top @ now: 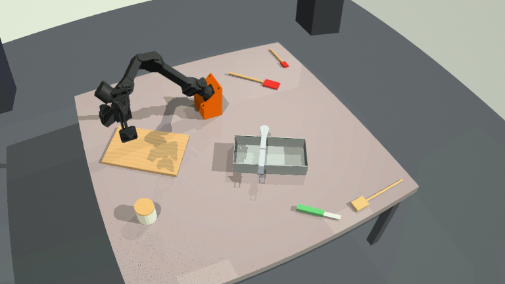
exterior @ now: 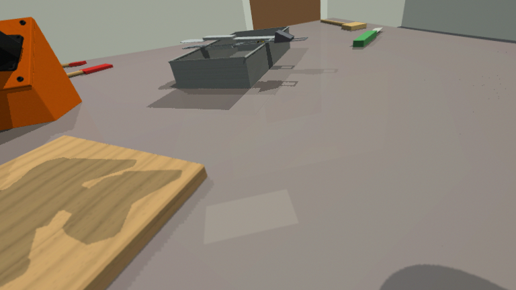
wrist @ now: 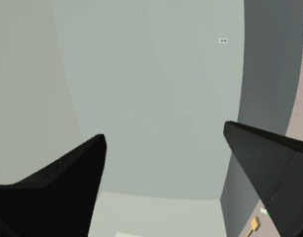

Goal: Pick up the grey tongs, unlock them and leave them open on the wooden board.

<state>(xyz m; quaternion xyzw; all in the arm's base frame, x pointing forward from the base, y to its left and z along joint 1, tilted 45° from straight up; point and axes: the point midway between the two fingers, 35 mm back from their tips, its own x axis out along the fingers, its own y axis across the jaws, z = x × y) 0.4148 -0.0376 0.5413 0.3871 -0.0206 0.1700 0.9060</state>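
The grey roasting tin is 100 mm behind my gripper tip, 560 mm to the left of it and 410 mm below it. Round my gripper tip: green-handled tool 240 mm ahead, 630 mm to the left, 430 mm below; then cork-lidded jar 30 mm ahead, 10 mm to the right, 400 mm below; then wooden board 320 mm behind, 60 mm to the left, 430 mm below.
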